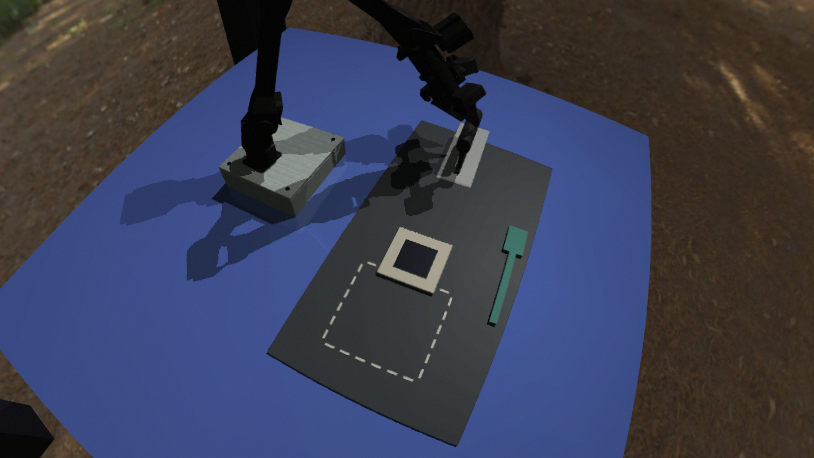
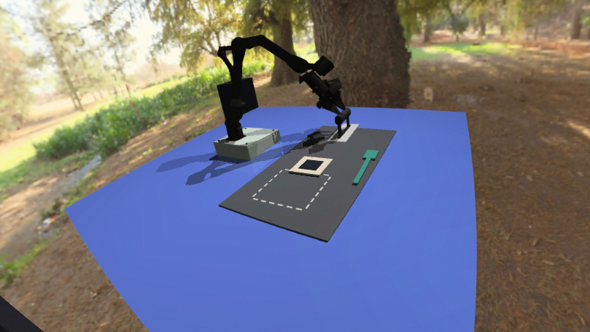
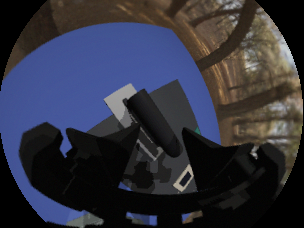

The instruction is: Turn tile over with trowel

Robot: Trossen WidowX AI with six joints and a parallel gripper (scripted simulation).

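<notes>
My gripper tip is now 50 mm short of the dark mat, 260 mm to the left of it and 110 mm above it. The rest, counted from my gripper tip: green trowel 190 mm ahead, 230 mm to the right, 80 mm below; tile 30 mm ahead, 310 mm to the right, 80 mm below.
</notes>
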